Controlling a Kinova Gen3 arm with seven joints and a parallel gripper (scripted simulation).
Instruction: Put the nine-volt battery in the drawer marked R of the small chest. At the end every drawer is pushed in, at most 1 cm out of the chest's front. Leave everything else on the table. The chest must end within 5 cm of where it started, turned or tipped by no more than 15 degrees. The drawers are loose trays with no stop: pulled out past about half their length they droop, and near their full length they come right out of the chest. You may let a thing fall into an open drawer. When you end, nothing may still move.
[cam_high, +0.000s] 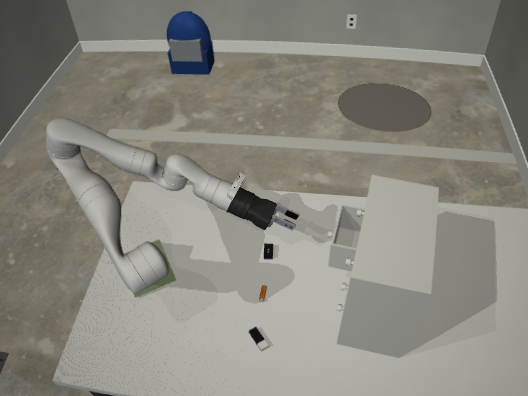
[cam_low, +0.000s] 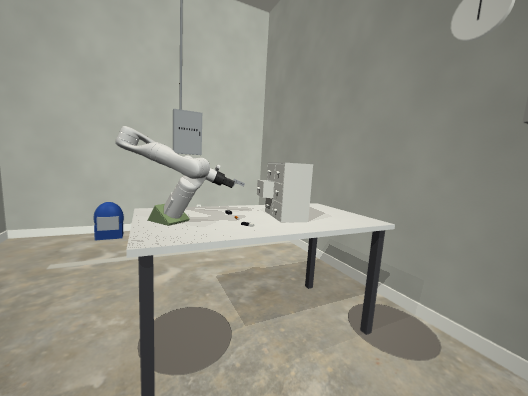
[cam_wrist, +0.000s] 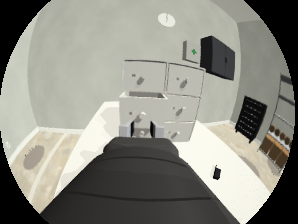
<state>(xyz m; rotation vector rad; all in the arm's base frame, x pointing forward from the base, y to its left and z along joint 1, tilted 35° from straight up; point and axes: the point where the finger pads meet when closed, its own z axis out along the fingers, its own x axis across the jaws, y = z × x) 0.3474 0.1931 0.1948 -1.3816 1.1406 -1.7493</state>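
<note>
My hand is 60 mm past the nine-volt battery, 40 mm to the right of it and 180 mm above it. The rest, counted from my hand: black-and-white block (80 mm behind, 270 mm to the right, 180 mm below); then orange cylinder (80 mm behind, 120 mm to the right, 180 mm below).
</note>
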